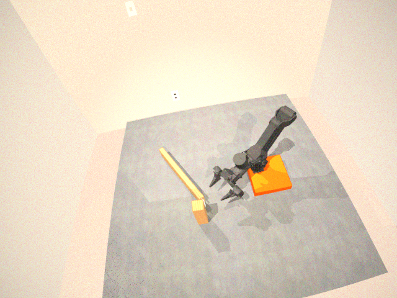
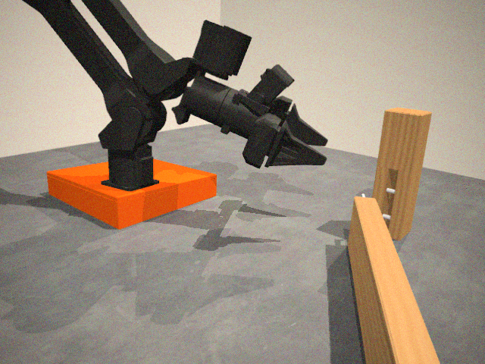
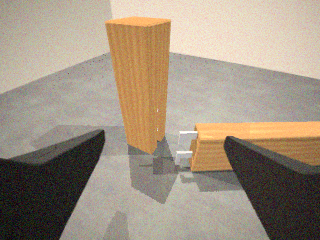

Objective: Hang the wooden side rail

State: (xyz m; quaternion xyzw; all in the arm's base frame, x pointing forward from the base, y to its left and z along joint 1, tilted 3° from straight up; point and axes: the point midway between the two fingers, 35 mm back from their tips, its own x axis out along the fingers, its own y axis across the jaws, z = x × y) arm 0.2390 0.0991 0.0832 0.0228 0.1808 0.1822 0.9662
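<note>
Now: the headboard post 9 cm ahead of my gripper tip, 6 cm to the left of it and 3 cm below it.
</note>
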